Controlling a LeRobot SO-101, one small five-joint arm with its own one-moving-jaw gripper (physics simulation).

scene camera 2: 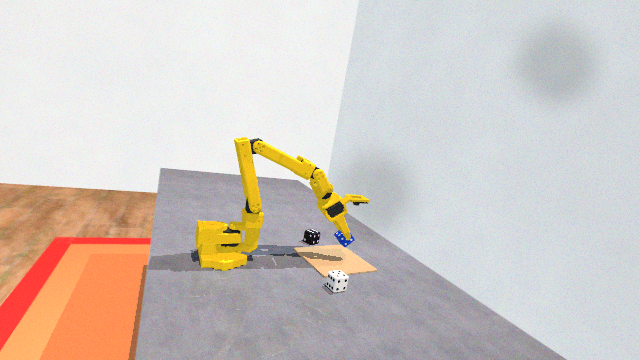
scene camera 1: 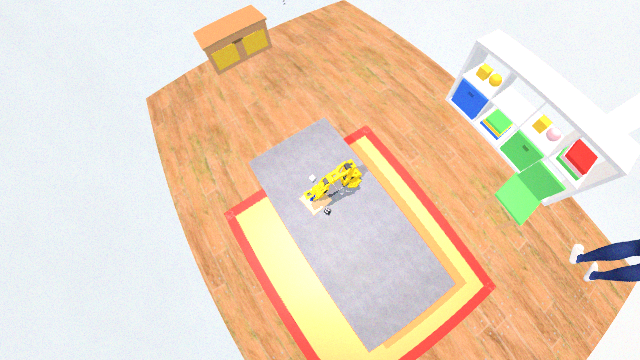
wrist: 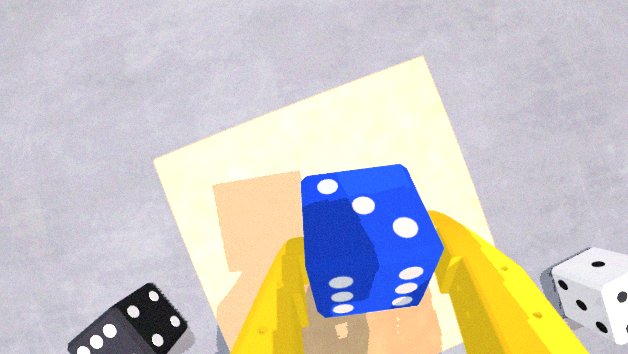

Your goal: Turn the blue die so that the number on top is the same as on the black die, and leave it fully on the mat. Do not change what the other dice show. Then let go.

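Frame: origin at the arm's base, x left, y back, z up, level; centimetres.
Seen in the pictures: hand, tool point: [scene camera 2: 342, 231] [scene camera 1: 313, 199] [wrist: 307, 253]; arm's base, link origin: [scene camera 2: 230, 257] [scene camera 1: 348, 181].
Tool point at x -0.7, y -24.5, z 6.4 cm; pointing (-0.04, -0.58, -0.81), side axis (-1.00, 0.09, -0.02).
Observation:
Pixels of each thing's top centre, then the offset from my tool point to it. Level surfaces: height alone.
- blue die, top centre: [wrist: 381, 262] [scene camera 2: 345, 228] [scene camera 1: 312, 196] dz +1.4, dx -1.5, dy +0.2 cm
- tan mat, top centre: [wrist: 342, 243] [scene camera 2: 334, 258] [scene camera 1: 315, 199] dz -6.0, dx -1.3, dy +1.6 cm
- black die, top centre: [scene camera 2: 312, 231] [scene camera 1: 327, 210] dz -3.4, dx +9.0, dy +3.2 cm
- white die, top centre: [scene camera 2: 338, 273] [scene camera 1: 312, 177] dz -3.4, dx -13.2, dy +7.1 cm
- grey table, surface height: dz -6.4 cm
The blue die [scene camera 1: 312, 199] [scene camera 2: 344, 239] [wrist: 370, 240] hangs tilted above the tan mat [scene camera 1: 315, 211] [scene camera 2: 360, 267] [wrist: 390, 105]. My gripper [scene camera 1: 309, 197] [scene camera 2: 346, 236] [wrist: 372, 255] is shut on it, one jaw on each side. In the wrist view, the blue die's far face shows three pips and its near face shows six. The black die [scene camera 1: 327, 211] [scene camera 2: 312, 236] [wrist: 150, 315] stands off the mat; in the wrist view one face shows four pips, and another, cut by the frame, shows a row of three and part of another pip. Its top is hard to read.
The white die [scene camera 1: 312, 178] [scene camera 2: 337, 281] [wrist: 582, 290] stands on the grey table [scene camera 1: 370, 260] [scene camera 2: 425, 320] [wrist: 75, 100], off the mat on the side opposite the black die. Arm shadow falls across the mat. A shelf unit, a green chair and a person's legs are beyond the table.

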